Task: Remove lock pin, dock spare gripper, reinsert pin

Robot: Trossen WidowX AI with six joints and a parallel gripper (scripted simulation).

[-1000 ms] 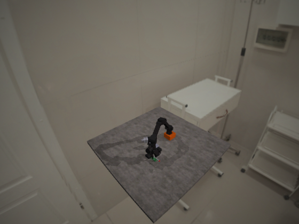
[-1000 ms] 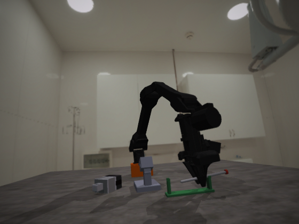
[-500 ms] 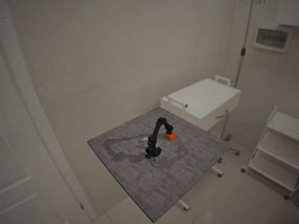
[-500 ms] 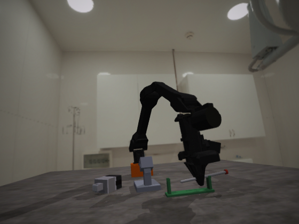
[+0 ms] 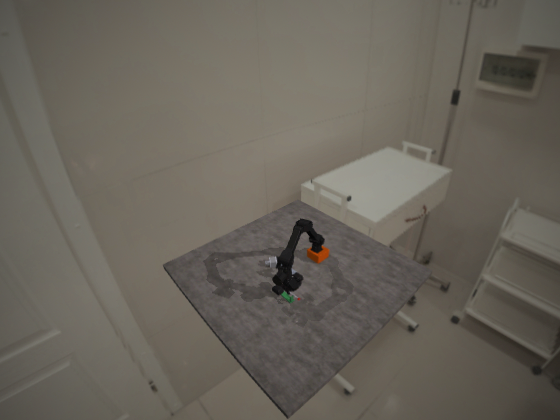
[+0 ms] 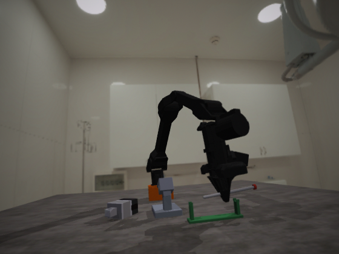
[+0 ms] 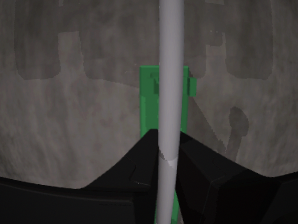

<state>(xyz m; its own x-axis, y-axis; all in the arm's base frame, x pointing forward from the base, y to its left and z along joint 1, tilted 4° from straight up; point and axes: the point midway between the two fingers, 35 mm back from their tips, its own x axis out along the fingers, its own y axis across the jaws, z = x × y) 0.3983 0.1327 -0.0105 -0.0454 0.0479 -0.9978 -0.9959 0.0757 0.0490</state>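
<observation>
Now: gripper tip 40 mm to the left of the green rack and 20 mm above it. The rest, counted from my gripper tip: spare gripper (280 mm to the right, 140 mm behind, 20 mm below); grey mount (140 mm to the right, 120 mm behind, 10 mm above).
</observation>
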